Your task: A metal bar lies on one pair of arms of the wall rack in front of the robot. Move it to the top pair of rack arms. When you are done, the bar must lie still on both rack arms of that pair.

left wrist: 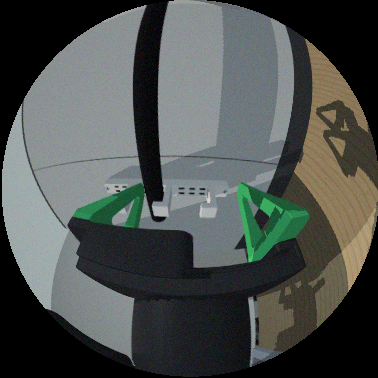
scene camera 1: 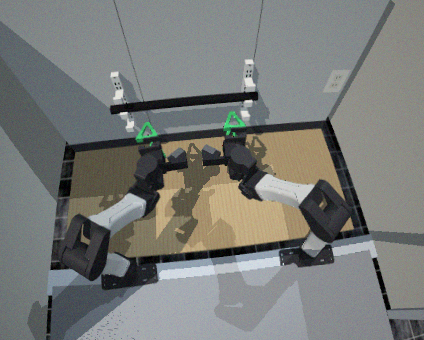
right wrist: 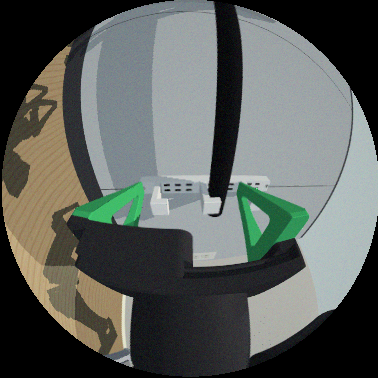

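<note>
The black metal bar (scene camera 1: pixel 185 102) (left wrist: pixel 146 100) (right wrist: pixel 229 100) lies across the middle pair of white rack arms, roughly level. The top rack arms, left one (scene camera 1: pixel 119 95) and right one (scene camera 1: pixel 249 86), are bare above it. My left gripper (scene camera 1: pixel 148 133) (left wrist: pixel 190 187) is open and empty, below and in front of the bar, inward of the left rack strip. My right gripper (scene camera 1: pixel 233 123) (right wrist: pixel 190 186) is open and empty, below and in front of the bar, just inward of the right rack strip. In each wrist view a finger partly hides the rack.
The lowest rack arms, left one (scene camera 1: pixel 130 127) (left wrist: pixel 208 210) and right one (scene camera 1: pixel 245 115) (right wrist: pixel 160 206), are bare below the bar. A wooden table top (scene camera 1: pixel 300 165) lies under both forearms. The wrists are close together in the middle. A wall outlet (scene camera 1: pixel 337 81) is at the right.
</note>
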